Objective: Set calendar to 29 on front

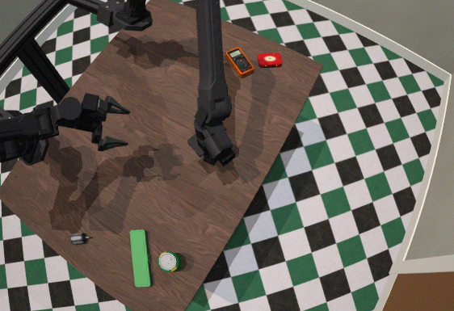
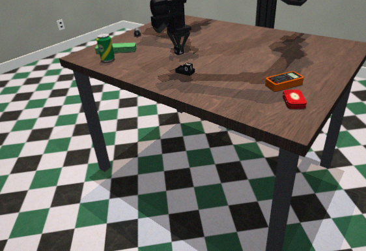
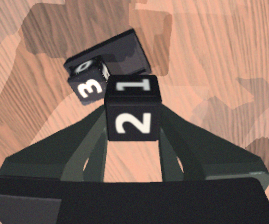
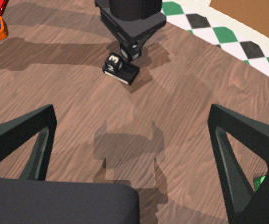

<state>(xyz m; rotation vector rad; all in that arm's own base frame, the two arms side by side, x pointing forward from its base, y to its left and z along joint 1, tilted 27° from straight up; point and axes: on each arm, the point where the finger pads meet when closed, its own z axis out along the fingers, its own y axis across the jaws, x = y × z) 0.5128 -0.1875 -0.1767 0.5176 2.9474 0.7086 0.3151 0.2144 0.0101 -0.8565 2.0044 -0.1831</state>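
My left hand is 80 mm above the black cube and 40 mm to the right of it. Also, from my left hand: black calendar tray: 100 mm below, 20 mm to the left; then green case: 430 mm to the right, 90 mm below, 10 mm behind; then red box: 480 mm to the left, 90 mm below.
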